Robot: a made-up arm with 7 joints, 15 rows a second.
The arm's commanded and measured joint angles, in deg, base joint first. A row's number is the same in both.
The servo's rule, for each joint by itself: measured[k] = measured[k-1] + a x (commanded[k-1-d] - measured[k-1]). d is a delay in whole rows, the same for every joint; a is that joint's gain. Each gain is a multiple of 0.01, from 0.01 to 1. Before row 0 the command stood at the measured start. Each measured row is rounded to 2 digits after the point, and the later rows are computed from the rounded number. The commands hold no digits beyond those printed.
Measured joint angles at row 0: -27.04, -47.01, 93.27, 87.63, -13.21, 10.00, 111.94
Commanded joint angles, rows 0 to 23: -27.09, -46.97, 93.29, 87.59, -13.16, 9.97, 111.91; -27.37, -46.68, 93.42, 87.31, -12.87, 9.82, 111.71; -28.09, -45.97, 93.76, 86.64, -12.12, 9.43, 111.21; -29.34, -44.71, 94.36, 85.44, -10.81, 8.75, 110.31; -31.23, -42.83, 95.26, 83.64, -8.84, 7.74, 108.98; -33.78, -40.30, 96.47, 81.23, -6.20, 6.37, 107.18; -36.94, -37.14, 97.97, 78.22, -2.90, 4.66, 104.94; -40.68, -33.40, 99.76, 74.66, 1.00, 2.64, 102.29; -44.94, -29.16, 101.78, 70.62, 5.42, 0.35, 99.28; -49.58, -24.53, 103.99, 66.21, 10.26, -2.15, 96.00; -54.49, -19.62, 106.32, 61.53, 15.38, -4.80, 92.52; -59.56, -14.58, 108.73, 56.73, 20.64, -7.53, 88.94; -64.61, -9.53, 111.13, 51.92, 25.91, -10.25, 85.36; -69.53, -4.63, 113.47, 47.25, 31.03, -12.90, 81.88; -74.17, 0.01, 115.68, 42.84, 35.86, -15.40, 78.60; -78.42, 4.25, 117.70, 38.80, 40.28, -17.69, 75.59; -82.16, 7.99, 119.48, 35.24, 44.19, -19.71, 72.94; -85.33, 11.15, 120.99, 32.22, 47.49, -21.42, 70.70; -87.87, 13.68, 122.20, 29.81, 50.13, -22.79, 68.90; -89.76, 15.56, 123.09, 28.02, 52.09, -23.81, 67.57; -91.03, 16.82, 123.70, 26.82, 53.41, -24.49, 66.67; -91.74, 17.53, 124.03, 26.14, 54.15, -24.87, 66.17; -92.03, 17.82, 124.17, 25.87, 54.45, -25.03, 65.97; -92.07, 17.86, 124.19, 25.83, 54.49, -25.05, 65.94
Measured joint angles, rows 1 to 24: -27.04, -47.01, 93.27, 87.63, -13.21, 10.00, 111.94; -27.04, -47.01, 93.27, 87.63, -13.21, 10.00, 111.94; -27.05, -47.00, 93.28, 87.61, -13.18, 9.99, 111.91; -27.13, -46.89, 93.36, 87.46, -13.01, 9.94, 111.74; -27.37, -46.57, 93.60, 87.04, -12.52, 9.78, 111.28; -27.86, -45.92, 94.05, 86.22, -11.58, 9.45, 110.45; -28.70, -44.84, 94.76, 84.90, -10.07, 8.90, 109.19; -29.97, -43.25, 95.77, 83.03, -7.94, 8.09, 107.46; -31.71, -41.11, 97.07, 80.58, -5.17, 6.99, 105.29; -33.95, -38.41, 98.66, 77.56, -1.78, 5.60, 102.71; -36.70, -35.17, 100.50, 74.02, 2.18, 3.92, 99.76; -39.92, -31.45, 102.56, 70.04, 6.62, 1.98, 96.53; -43.56, -27.31, 104.78, 65.70, 11.44, -0.19, 93.08; -47.56, -22.85, 107.11, 61.13, 16.50, -2.54, 89.52; -51.82, -18.19, 109.48, 56.43, 21.68, -5.01, 85.94; -56.25, -13.44, 111.83, 51.75, 26.82, -7.53, 82.45; -60.73, -8.73, 114.10, 47.21, 31.79, -10.05, 79.14; -65.15, -4.19, 116.22, 42.92, 36.46, -12.49, 76.09; -69.40, 0.07, 118.14, 39.00, 40.71, -14.80, 73.38; -73.38, 3.95, 119.82, 35.54, 44.44, -16.92, 71.08; -77.00, 7.36, 121.22, 32.62, 47.57, -18.80, 69.21; -80.19, 10.23, 122.32, 30.27, 50.06, -20.40, 67.80; -82.90, 12.54, 123.13, 28.51, 51.90, -21.71, 66.83; -85.11, 14.29, 123.66, 27.30, 53.14, -22.72, 66.26
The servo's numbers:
d 2
a 0.25 0.35 0.59 0.51 0.55 0.32 0.86

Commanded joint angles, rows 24 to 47: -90.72, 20.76, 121.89, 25.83, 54.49, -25.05, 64.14; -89.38, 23.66, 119.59, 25.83, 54.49, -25.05, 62.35; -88.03, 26.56, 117.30, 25.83, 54.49, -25.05, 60.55; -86.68, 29.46, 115.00, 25.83, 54.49, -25.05, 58.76; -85.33, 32.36, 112.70, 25.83, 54.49, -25.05, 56.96; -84.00, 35.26, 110.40, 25.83, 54.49, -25.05, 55.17; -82.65, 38.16, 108.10, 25.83, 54.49, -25.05, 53.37; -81.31, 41.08, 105.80, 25.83, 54.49, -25.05, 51.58; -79.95, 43.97, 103.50, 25.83, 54.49, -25.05, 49.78; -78.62, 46.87, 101.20, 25.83, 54.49, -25.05, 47.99; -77.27, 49.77, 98.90, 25.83, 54.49, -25.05, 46.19; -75.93, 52.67, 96.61, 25.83, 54.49, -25.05, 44.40; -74.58, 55.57, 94.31, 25.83, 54.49, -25.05, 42.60; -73.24, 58.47, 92.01, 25.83, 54.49, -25.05, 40.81; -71.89, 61.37, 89.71, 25.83, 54.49, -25.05, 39.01; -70.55, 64.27, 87.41, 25.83, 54.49, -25.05, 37.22; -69.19, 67.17, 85.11, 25.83, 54.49, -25.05, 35.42; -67.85, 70.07, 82.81, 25.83, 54.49, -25.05, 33.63; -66.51, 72.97, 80.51, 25.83, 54.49, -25.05, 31.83; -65.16, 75.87, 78.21, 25.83, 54.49, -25.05, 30.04; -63.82, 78.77, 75.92, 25.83, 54.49, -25.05, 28.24; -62.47, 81.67, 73.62, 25.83, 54.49, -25.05, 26.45; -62.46, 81.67, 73.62, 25.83, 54.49, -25.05, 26.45; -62.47, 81.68, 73.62, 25.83, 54.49, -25.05, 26.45
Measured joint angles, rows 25 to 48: -86.84, 15.53, 123.96, 26.57, 53.86, -23.46, 66.01; -88.15, 16.35, 124.10, 26.19, 54.21, -23.97, 65.95; -88.79, 17.89, 122.80, 26.01, 54.36, -24.32, 64.39; -88.94, 19.91, 120.91, 25.92, 54.43, -24.55, 62.64; -88.71, 22.24, 118.78, 25.87, 54.46, -24.71, 60.84; -88.20, 24.77, 116.55, 25.85, 54.48, -24.82, 59.05; -87.48, 27.43, 114.28, 25.84, 54.49, -24.89, 57.25; -86.61, 30.17, 111.99, 25.83, 54.49, -24.94, 55.46; -85.62, 32.97, 109.69, 25.83, 54.49, -24.98, 53.66; -84.54, 35.81, 107.39, 25.83, 54.49, -25.00, 51.87; -83.39, 38.67, 105.09, 25.83, 54.49, -25.02, 50.07; -82.20, 41.54, 102.79, 25.83, 54.49, -25.03, 48.28; -80.97, 44.42, 100.49, 25.83, 54.49, -25.04, 46.48; -79.71, 47.31, 98.20, 25.83, 54.49, -25.04, 44.69; -78.43, 50.20, 95.90, 25.83, 54.49, -25.04, 42.89; -77.13, 53.09, 93.60, 25.83, 54.49, -25.04, 41.10; -75.82, 55.99, 91.30, 25.83, 54.49, -25.04, 39.30; -74.50, 58.89, 89.00, 25.83, 54.49, -25.04, 37.51; -73.17, 61.79, 86.70, 25.83, 54.49, -25.04, 35.71; -71.84, 64.69, 84.40, 25.83, 54.49, -25.04, 33.92; -70.51, 67.59, 82.10, 25.83, 54.49, -25.04, 32.12; -69.17, 70.49, 79.80, 25.83, 54.49, -25.04, 30.33; -67.83, 73.39, 77.51, 25.83, 54.49, -25.04, 28.53; -66.49, 76.29, 75.21, 25.83, 54.49, -25.04, 26.74
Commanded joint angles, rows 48 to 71: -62.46, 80.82, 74.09, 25.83, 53.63, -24.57, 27.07; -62.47, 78.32, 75.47, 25.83, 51.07, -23.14, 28.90; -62.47, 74.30, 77.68, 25.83, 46.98, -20.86, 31.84; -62.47, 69.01, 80.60, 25.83, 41.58, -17.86, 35.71; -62.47, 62.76, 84.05, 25.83, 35.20, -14.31, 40.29; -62.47, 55.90, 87.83, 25.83, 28.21, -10.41, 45.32; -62.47, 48.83, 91.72, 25.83, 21.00, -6.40, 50.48; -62.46, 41.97, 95.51, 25.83, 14.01, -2.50, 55.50; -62.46, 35.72, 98.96, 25.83, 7.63, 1.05, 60.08; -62.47, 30.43, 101.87, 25.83, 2.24, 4.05, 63.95; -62.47, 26.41, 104.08, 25.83, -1.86, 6.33, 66.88; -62.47, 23.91, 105.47, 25.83, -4.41, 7.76, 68.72; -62.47, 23.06, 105.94, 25.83, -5.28, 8.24, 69.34; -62.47, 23.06, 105.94, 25.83, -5.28, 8.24, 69.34; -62.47, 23.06, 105.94, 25.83, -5.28, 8.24, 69.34; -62.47, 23.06, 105.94, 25.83, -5.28, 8.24, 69.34; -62.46, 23.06, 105.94, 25.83, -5.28, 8.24, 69.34; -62.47, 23.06, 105.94, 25.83, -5.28, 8.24, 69.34; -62.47, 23.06, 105.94, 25.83, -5.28, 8.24, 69.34; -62.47, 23.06, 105.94, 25.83, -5.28, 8.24, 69.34; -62.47, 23.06, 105.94, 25.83, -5.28, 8.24, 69.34; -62.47, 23.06, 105.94, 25.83, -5.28, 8.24, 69.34; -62.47, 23.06, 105.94, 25.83, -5.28, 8.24, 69.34; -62.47, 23.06, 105.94, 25.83, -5.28, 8.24, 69.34
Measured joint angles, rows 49 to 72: -65.48, 78.17, 74.27, 25.83, 54.49, -25.04, 26.49; -64.73, 79.40, 73.89, 25.83, 54.49, -25.04, 26.46; -64.16, 79.90, 74.01, 25.83, 54.02, -24.89, 26.98; -63.74, 79.35, 74.87, 25.83, 52.40, -24.33, 28.63; -63.42, 77.58, 76.53, 25.83, 49.42, -23.22, 31.39; -63.18, 74.58, 78.93, 25.83, 45.11, -21.50, 35.11; -63.00, 70.44, 81.95, 25.83, 39.66, -19.20, 39.56; -62.87, 65.35, 85.42, 25.83, 33.36, -16.39, 44.51; -62.77, 59.57, 89.14, 25.83, 26.56, -13.19, 49.64; -62.69, 53.41, 92.90, 25.83, 19.66, -9.77, 54.68; -62.63, 47.22, 96.48, 25.83, 13.04, -6.31, 59.32; -62.59, 41.34, 99.66, 25.83, 7.10, -2.99, 63.30; -62.56, 36.11, 102.27, 25.83, 2.17, -0.01, 66.38; -62.54, 31.84, 104.16, 25.83, -1.45, 2.48, 68.39; -62.52, 28.77, 105.21, 25.83, -3.56, 4.32, 69.21; -62.51, 26.77, 105.64, 25.83, -4.51, 5.57, 69.32; -62.50, 25.47, 105.82, 25.83, -4.93, 6.42, 69.34; -62.49, 24.63, 105.89, 25.83, -5.12, 7.00, 69.34; -62.48, 24.08, 105.92, 25.83, -5.21, 7.40, 69.34; -62.48, 23.72, 105.93, 25.83, -5.25, 7.67, 69.34; -62.48, 23.49, 105.94, 25.83, -5.27, 7.85, 69.34; -62.48, 23.34, 105.94, 25.83, -5.28, 7.97, 69.34; -62.48, 23.24, 105.94, 25.83, -5.28, 8.06, 69.34; -62.48, 23.18, 105.94, 25.83, -5.28, 8.12, 69.34
